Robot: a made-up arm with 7 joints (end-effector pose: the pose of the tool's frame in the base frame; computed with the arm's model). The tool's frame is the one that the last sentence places. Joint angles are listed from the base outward.
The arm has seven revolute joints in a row. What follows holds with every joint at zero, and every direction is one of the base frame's.
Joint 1 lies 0.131 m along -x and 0.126 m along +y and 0.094 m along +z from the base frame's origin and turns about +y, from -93.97 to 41.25 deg.
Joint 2 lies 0.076 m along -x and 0.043 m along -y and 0.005 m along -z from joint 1 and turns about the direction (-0.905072, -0.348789, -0.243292), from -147.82 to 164.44 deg.
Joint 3 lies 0.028 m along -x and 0.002 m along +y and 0.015 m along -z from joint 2 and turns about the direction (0.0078, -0.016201, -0.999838), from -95.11 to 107.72 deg.
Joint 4 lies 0.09 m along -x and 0.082 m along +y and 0.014 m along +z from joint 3 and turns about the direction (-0.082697, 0.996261, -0.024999), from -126.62 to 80.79 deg.
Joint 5 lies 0.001 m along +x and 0.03 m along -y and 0.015 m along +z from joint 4 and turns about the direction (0.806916, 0.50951, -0.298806), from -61.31 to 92.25 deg.
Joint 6 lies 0.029 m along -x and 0.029 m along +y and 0.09 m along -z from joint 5 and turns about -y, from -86.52 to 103.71 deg.
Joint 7 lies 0.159 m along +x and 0.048 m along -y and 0.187 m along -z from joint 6 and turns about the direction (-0.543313, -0.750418, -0.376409), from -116.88 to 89.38 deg.
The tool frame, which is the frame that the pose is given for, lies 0.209 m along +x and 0.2 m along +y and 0.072 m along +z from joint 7; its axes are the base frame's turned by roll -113.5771, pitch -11.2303 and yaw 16.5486 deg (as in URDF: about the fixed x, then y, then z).
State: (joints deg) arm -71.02 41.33 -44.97 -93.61 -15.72 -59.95 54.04
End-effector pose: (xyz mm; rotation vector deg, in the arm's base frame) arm -72.1 453.0 137.8 38.76 77.49 109.81
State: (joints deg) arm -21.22 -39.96 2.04 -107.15 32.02 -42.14 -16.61
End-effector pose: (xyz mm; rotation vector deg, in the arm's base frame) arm -201.3 341.3 470.4 -33.76 -79.39 -25.78
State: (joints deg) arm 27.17 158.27 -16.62 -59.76 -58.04 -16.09 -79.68
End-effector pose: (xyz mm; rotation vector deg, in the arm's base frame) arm 90.6 127.4 -75.3 83.99 13.70 -19.59
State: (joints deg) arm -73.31 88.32 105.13 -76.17 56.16 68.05 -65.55
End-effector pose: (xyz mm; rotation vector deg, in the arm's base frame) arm -89.5 450.7 63.2 11.03 11.69 81.45
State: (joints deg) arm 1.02 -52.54 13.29 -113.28 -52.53 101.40 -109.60
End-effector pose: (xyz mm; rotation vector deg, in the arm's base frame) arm -272.8 372.0 326.7 145.05 61.10 65.96
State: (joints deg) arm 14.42 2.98 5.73 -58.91 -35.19 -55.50 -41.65
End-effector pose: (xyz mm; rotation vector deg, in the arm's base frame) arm 133.5 123.0 -58.8 -108.16 -1.18 15.95
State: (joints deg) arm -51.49 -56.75 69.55 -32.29 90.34 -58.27 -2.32
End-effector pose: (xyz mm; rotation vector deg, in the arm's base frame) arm -46.7 338.8 487.5 29.65 -25.06 21.13
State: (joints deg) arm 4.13 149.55 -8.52 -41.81 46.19 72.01 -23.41
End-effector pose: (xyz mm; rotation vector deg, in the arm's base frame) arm -118.3 257.1 -187.9 84.59 100.84 -1.37
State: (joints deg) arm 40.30 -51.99 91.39 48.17 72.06 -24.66 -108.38
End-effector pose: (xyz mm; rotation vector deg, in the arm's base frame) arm -79.0 338.7 -205.5 101.48 30.97 -107.30
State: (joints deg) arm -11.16 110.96 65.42 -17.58 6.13 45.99 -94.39
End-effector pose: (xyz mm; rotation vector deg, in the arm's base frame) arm -38.0 283.1 262.4 142.99 40.73 66.06
